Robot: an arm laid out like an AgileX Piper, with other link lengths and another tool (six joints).
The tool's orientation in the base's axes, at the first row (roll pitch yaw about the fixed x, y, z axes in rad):
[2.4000, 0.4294, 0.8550]
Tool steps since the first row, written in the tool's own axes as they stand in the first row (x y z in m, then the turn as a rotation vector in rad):
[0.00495, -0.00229, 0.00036, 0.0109, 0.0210, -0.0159]
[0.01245, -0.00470, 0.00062, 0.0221, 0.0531, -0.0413]
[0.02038, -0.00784, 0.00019, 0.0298, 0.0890, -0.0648]
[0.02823, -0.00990, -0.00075, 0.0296, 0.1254, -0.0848]
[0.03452, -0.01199, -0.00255, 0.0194, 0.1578, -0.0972]
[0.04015, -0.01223, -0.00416, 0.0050, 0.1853, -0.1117]
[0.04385, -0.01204, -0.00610, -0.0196, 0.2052, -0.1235]
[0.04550, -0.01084, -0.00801, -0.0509, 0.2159, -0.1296]
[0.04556, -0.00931, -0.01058, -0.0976, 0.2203, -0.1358]
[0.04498, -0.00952, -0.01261, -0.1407, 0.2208, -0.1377]
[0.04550, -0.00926, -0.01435, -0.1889, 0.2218, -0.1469]
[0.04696, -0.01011, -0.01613, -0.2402, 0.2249, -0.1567]
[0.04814, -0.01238, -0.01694, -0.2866, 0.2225, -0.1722]
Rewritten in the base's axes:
[0.00137, 0.00378, -0.00371, 0.0172, 0.0125, 0.0190]
[0.00414, 0.00940, -0.00849, 0.0398, 0.0286, 0.0511]
[0.00641, 0.01598, -0.01343, 0.0638, 0.0400, 0.0857]
[0.00928, 0.02256, -0.01733, 0.0844, 0.0435, 0.1215]
[0.01093, 0.02866, -0.02003, 0.0985, 0.0360, 0.1540]
[0.01361, 0.03368, -0.02144, 0.1059, 0.0285, 0.1866]
[0.01536, 0.03747, -0.02156, 0.1023, 0.0142, 0.2170]
[0.01665, 0.03957, -0.02023, 0.0897, -0.0061, 0.2407]
[0.01702, 0.04093, -0.01759, 0.0631, -0.0352, 0.2670]
[0.01590, 0.04196, -0.01612, 0.0372, -0.0636, 0.2865]
[0.01586, 0.04342, -0.01501, 0.0064, -0.0907, 0.3133]
[0.01556, 0.04585, -0.01495, -0.0250, -0.1201, 0.3432]
[0.01433, 0.04782, -0.01629, -0.0592, -0.1409, 0.3714]

